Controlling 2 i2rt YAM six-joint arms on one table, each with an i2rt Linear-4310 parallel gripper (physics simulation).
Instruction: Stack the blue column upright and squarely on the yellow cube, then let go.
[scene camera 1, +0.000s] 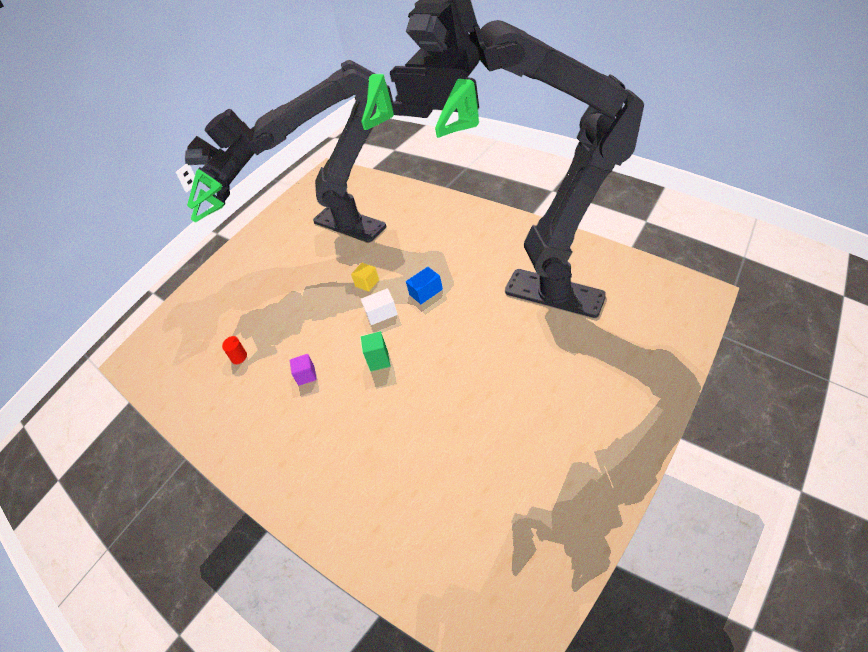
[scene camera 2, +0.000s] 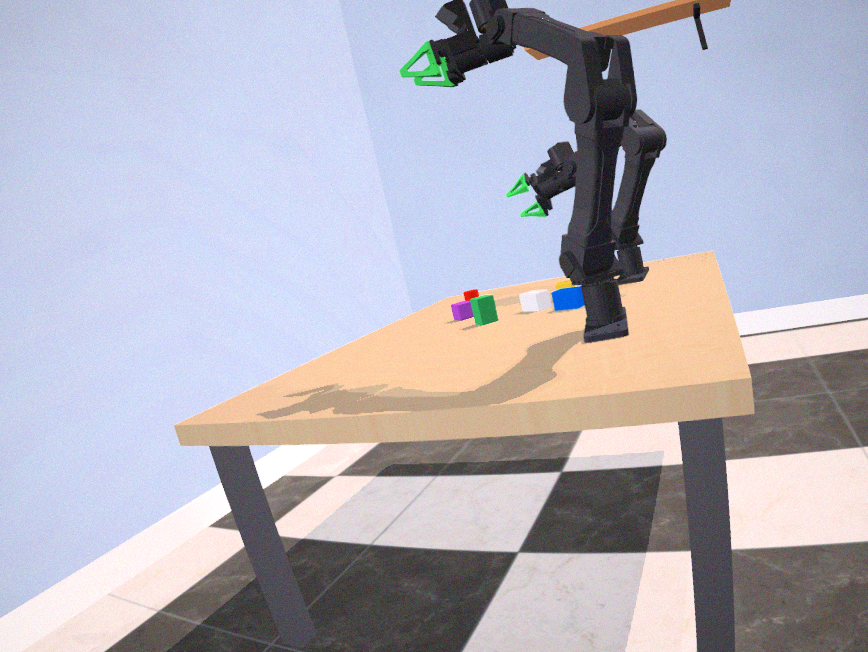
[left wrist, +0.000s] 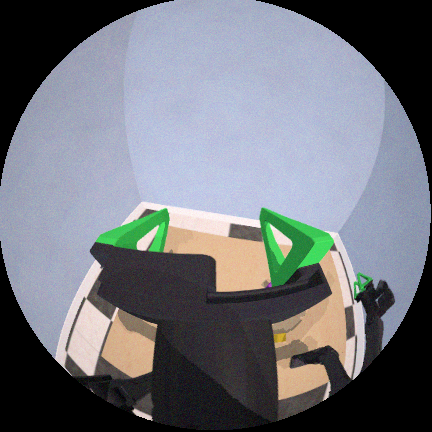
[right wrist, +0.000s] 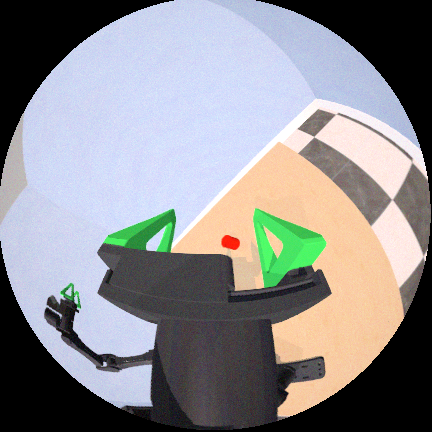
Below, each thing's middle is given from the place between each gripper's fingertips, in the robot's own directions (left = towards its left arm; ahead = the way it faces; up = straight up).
My right gripper is now 110 mm past the white cube (scene camera 1: 380, 306), 380 mm to the right of it and 230 mm above it. From my right hand the other things lie so: green cube (scene camera 1: 374, 349) (10 mm behind, 450 mm to the left, 220 mm below); then blue column (scene camera 1: 427, 283) (200 mm behind, 430 mm to the left, 230 mm below).
I see my left gripper 49 cm above the green cube, 16 cm to the left of it and 2 cm short of it. Round my left hand: white cube: 50 cm below, 23 cm to the right, 8 cm behind; blue column: 50 cm below, 18 cm to the right, 17 cm behind.
